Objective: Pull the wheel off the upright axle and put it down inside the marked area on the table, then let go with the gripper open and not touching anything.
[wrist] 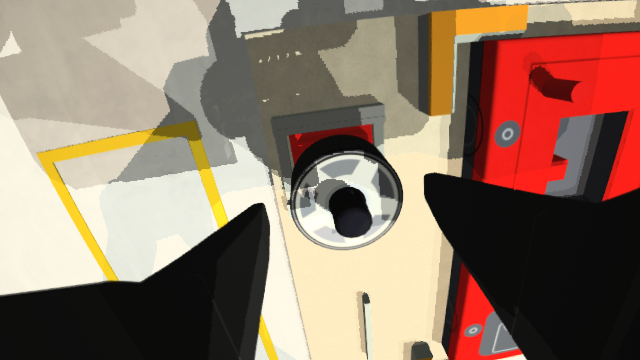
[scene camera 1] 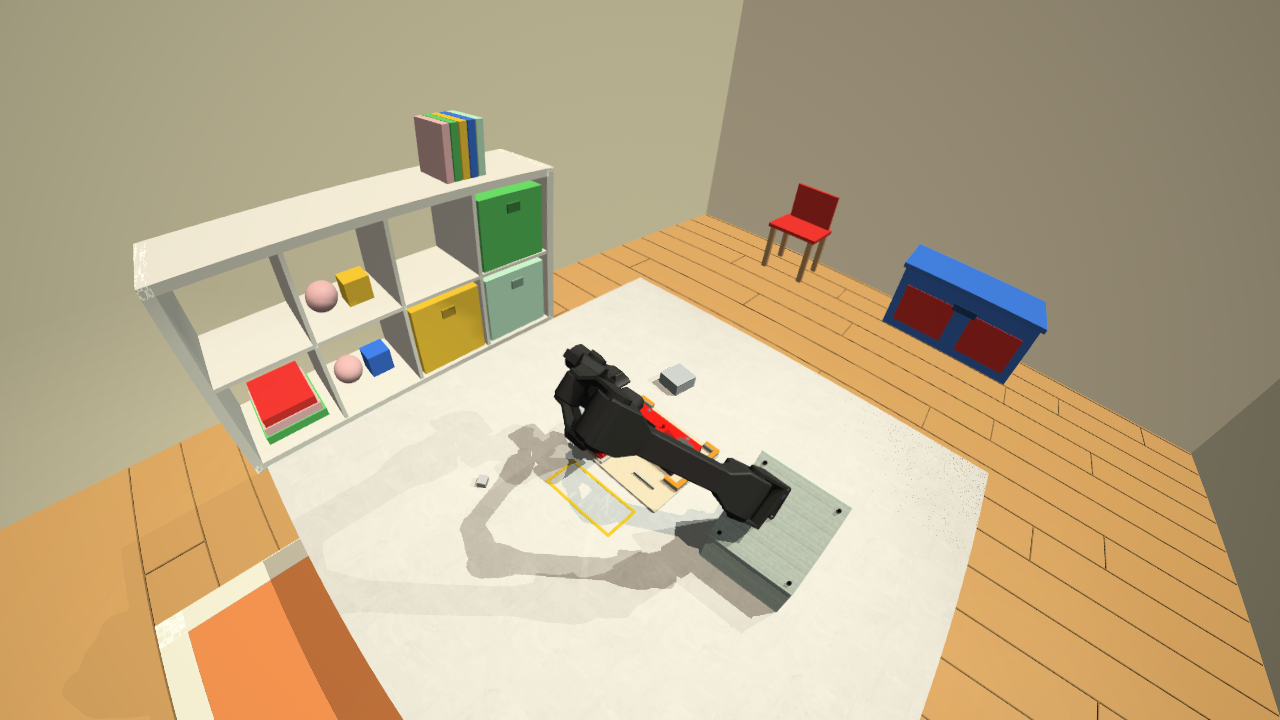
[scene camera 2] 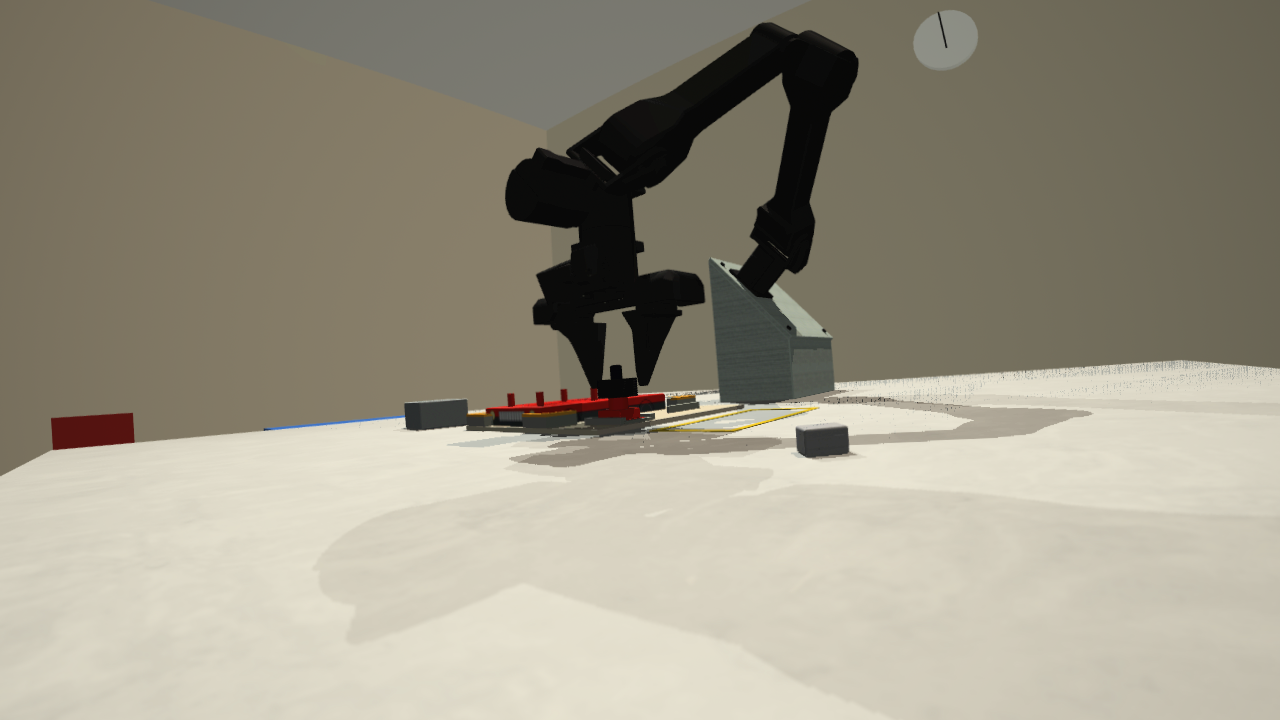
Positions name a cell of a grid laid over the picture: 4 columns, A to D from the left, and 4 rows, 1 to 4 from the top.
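Labels:
A wheel is visible in the wrist view (C2) and likewise in scene camera 2 (B3).

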